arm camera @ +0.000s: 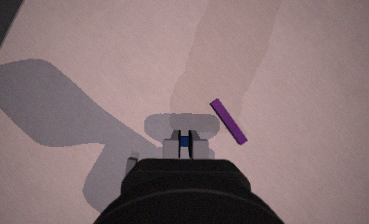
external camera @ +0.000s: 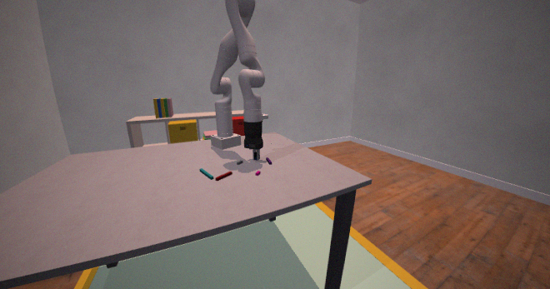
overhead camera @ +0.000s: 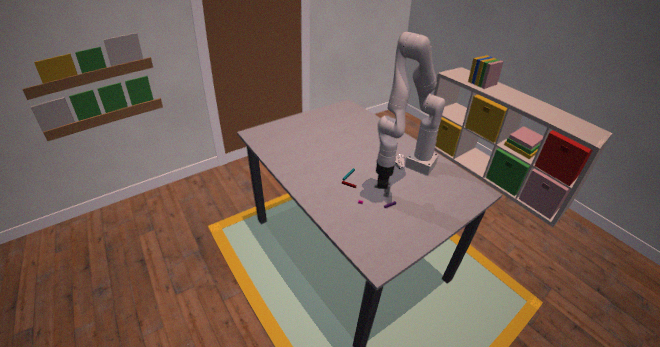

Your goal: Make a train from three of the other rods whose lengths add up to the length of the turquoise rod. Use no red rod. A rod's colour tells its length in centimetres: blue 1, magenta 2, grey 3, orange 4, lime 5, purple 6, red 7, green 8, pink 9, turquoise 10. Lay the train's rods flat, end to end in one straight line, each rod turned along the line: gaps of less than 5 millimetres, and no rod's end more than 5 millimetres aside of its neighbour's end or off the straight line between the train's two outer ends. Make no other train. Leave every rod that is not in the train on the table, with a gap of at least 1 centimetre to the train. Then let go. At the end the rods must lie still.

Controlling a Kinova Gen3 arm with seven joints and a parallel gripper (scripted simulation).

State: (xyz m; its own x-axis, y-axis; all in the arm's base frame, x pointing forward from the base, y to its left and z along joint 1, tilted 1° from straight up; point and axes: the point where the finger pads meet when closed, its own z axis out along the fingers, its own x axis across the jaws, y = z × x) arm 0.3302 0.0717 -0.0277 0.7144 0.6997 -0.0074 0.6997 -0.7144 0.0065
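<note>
My gripper is now 2 cm short of the purple rod, 5 cm to the right of it and 3 cm above it. Also, from my hand: grey rod (2 cm behind, 7 cm to the right, 3 cm below); then blue rod (1 cm below); then magenta rod (12 cm ahead, 4 cm to the right, 3 cm below).
</note>
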